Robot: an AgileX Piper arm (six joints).
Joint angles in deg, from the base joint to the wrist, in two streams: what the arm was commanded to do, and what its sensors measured. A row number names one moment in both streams.
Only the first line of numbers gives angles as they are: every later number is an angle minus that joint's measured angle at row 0.
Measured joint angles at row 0:
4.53, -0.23, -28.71, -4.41, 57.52, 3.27
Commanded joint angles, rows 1 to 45:
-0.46, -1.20, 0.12, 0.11, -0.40, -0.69
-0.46, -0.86, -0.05, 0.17, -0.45, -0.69
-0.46, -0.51, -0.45, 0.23, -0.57, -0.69
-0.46, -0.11, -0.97, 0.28, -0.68, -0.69
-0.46, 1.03, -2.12, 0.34, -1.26, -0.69
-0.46, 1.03, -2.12, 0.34, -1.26, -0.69
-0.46, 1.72, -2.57, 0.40, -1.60, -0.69
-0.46, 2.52, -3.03, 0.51, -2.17, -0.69
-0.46, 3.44, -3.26, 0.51, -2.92, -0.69
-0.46, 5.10, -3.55, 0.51, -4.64, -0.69
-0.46, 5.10, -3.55, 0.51, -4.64, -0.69
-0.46, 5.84, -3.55, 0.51, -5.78, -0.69
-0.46, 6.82, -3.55, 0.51, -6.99, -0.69
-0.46, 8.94, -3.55, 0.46, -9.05, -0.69
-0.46, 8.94, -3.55, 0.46, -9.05, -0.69
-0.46, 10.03, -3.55, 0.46, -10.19, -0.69
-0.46, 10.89, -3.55, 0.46, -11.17, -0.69
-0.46, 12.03, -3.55, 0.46, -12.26, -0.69
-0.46, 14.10, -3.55, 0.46, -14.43, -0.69
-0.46, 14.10, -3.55, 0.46, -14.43, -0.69
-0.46, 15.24, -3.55, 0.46, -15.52, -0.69
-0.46, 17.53, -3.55, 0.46, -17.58, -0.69
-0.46, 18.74, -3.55, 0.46, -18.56, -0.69
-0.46, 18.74, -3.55, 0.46, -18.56, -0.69
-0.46, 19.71, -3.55, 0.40, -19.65, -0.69
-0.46, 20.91, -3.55, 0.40, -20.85, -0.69
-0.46, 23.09, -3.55, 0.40, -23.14, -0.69
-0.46, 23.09, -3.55, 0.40, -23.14, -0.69
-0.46, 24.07, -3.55, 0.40, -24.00, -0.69
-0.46, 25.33, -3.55, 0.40, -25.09, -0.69
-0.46, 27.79, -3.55, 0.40, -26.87, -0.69
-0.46, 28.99, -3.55, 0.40, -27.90, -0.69
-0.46, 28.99, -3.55, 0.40, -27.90, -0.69
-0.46, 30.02, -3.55, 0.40, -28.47, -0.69
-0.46, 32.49, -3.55, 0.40, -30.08, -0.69
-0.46, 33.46, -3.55, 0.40, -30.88, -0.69
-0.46, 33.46, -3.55, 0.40, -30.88, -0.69
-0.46, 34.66, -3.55, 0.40, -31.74, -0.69
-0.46, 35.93, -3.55, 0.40, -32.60, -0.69
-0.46, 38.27, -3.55, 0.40, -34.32, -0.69
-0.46, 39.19, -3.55, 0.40, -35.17, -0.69
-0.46, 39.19, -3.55, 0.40, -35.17, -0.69
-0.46, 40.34, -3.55, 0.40, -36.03, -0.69
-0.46, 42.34, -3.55, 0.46, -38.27, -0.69
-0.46, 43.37, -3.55, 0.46, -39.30, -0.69
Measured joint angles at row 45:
0.00, 41.20, -3.09, 0.23, -35.80, 0.00
